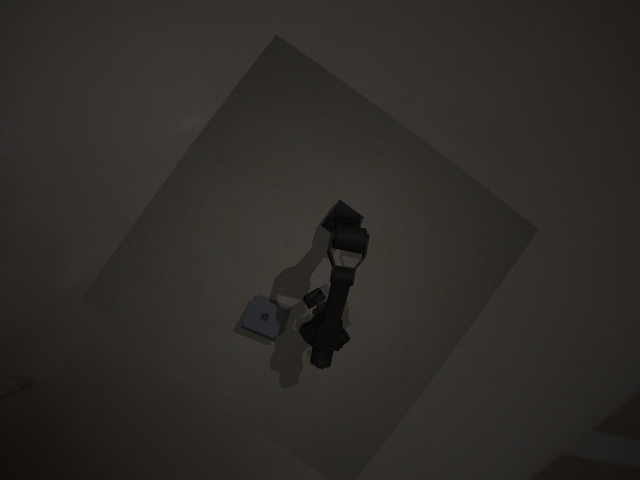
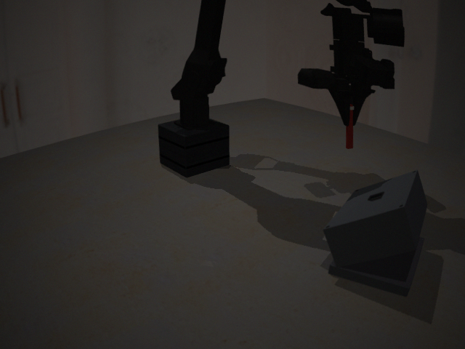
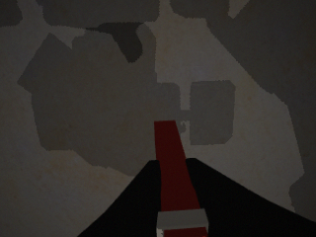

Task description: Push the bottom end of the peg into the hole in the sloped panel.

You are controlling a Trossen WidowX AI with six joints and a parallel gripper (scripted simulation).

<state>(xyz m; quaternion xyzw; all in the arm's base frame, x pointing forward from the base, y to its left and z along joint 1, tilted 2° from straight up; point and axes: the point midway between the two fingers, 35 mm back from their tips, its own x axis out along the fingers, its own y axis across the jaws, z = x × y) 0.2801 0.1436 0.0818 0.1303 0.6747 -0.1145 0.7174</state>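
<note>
Right now the grey sloped panel is 17 cm ahead of my gripper tip, 15 cm to the right of it and 6 cm below it. The rest, counted from my gripper tip: red square peg (1 cm above); then flat grey base plate (18 cm ahead, 14 cm to the right, 12 cm below).
</note>
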